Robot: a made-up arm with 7 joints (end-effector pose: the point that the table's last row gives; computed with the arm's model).
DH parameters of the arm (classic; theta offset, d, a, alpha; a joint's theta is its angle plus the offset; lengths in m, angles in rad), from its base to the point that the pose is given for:
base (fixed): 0 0 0 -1.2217
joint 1: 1.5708 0 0 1.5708
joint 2: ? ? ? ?
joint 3: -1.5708 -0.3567 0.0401 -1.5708
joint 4: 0 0 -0.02 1.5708
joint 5: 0 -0.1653 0 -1.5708
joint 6: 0 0 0 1.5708
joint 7: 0 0 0 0
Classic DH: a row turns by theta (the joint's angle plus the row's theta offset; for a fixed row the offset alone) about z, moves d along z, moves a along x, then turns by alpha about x.
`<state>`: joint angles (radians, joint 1 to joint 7).
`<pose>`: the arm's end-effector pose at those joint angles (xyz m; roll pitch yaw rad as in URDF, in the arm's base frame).
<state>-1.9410 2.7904 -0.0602 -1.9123 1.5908 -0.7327 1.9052</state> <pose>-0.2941 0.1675 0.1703 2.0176 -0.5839 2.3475</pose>
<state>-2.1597 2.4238 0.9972 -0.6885 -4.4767 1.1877 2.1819</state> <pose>-0.3180 0.4033 0.0108 3.0086 -0.5127 0.4596</pose>
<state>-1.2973 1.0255 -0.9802 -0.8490 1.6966 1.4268 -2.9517</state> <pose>0.4594 0.2052 0.0305 0.2654 0.2187 -3.0437</pose>
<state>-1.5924 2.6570 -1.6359 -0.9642 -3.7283 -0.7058 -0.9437</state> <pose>-0.1923 0.4339 0.1421 -2.8046 -0.8668 -1.5503</pose>
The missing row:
joint 2: 1.2217 0 0 -1.5708
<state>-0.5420 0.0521 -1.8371 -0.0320 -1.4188 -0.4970 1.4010</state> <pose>0.2483 -0.0202 -0.4600 -0.0275 0.1159 -2.0099</pose>
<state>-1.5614 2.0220 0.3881 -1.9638 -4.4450 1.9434 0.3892</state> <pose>-0.1055 0.2205 0.2788 1.4264 -1.1477 -1.4026</pose>
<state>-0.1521 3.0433 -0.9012 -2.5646 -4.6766 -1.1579 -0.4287</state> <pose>0.0665 0.1331 0.2279 1.3880 -0.5517 -1.9472</pose>
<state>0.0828 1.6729 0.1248 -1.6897 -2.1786 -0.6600 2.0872</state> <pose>0.1991 0.3582 0.0462 1.1018 0.2689 -1.3442</pose>
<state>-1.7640 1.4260 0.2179 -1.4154 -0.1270 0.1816 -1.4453</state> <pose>0.1121 0.2763 0.3360 -3.0713 -0.2202 -0.6150</pose>
